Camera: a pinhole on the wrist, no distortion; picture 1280 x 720 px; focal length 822.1 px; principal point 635.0 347.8 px. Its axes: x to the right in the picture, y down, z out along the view. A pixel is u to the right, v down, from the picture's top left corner.
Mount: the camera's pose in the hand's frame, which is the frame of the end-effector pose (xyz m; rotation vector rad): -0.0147 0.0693 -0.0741 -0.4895 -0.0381 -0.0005
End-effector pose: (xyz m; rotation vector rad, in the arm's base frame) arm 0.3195 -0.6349 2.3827 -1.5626 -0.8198 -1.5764
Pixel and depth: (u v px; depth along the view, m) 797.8 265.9 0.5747
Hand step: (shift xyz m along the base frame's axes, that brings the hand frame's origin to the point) 0.4888 0.2448 0.0796
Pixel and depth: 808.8 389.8 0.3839
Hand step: 0.3638 0.0815 0.0466
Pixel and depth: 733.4 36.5 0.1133
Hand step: 0.0964 -0.0028 -0.0092
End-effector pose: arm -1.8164 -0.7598 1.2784 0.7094 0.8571 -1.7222
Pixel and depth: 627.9 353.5 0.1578
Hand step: 0.1409 -0.0710 0.0243
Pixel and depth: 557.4 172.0 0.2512
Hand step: 0.1382 -0.1440 0.1073
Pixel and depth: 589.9 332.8 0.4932
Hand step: 0.2778 -0.3270 0.1946
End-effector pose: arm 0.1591 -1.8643 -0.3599 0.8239 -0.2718 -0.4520
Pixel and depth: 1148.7 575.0 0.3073
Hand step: 0.1607 -0.0144 0.3362
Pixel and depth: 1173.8 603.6 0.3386
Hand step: 0.1875 -0.0212 0.3753
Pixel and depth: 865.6 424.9 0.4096
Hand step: 0.0477 -0.0412 0.4075
